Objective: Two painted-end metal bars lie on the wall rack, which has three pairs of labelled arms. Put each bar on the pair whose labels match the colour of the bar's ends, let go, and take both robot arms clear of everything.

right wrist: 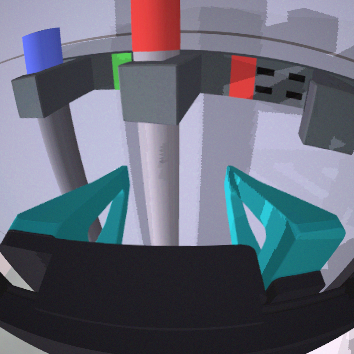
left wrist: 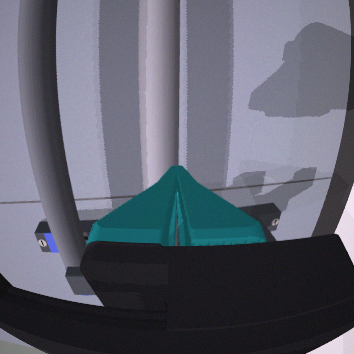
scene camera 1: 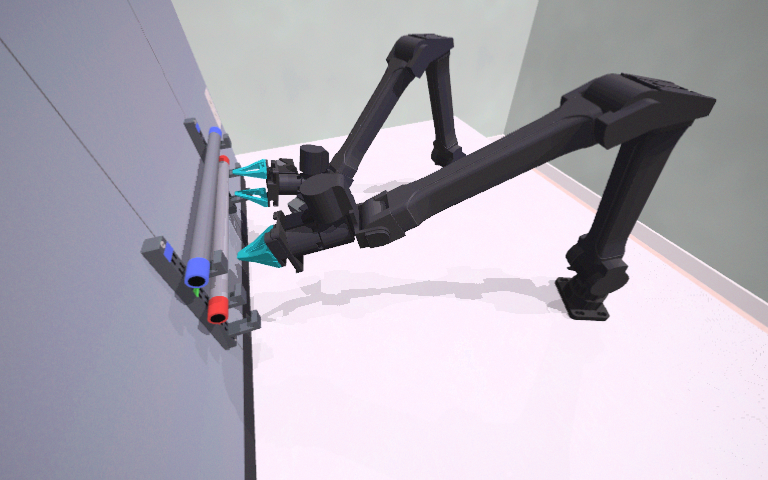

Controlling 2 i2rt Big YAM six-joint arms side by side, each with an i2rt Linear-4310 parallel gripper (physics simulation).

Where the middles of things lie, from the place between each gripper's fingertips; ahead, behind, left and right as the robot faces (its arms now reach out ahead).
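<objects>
From my right hand, the red-ended bar point(scene camera 1: 221, 216) is 30 mm ahead, 150 mm to the left and 20 mm above. The blue-ended bar point(scene camera 1: 197, 273), counted from that same right hand, is 20 mm ahead, 150 mm to the left and 90 mm above.
My left gripper is 2 cm short of the red-ended bar, 12 cm to the left of it and 1 cm below it, while the blue-ended bar is 1 cm ahead of my left hand, 12 cm to the right of it and 8 cm above it.
</objects>
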